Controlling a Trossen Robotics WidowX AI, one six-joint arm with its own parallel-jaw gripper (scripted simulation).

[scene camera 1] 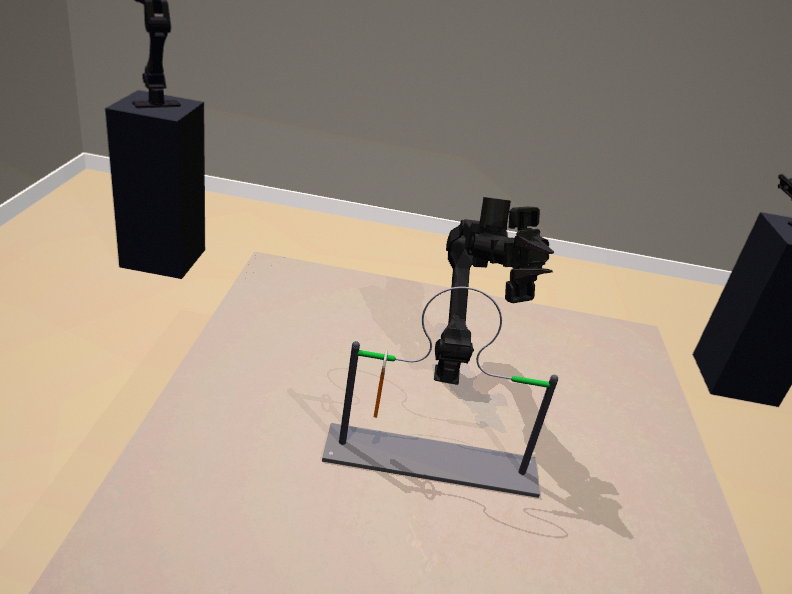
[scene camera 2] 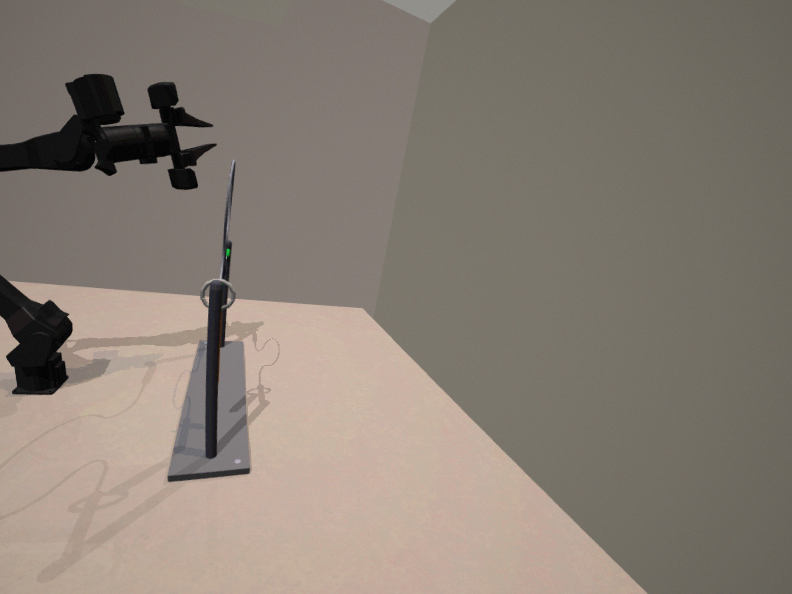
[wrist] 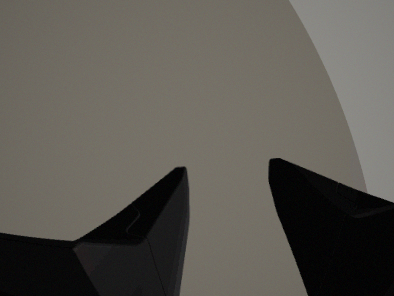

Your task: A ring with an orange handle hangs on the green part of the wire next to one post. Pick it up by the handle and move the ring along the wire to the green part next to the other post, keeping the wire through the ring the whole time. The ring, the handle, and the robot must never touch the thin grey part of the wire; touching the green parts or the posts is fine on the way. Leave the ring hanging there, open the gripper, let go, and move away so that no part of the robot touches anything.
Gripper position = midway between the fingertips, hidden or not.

Observation:
In view: my gripper [scene camera 2: 214,135].
My gripper is seen too in scene camera 1 [scene camera 1: 551,262] and in the wrist view [wrist: 228,173].

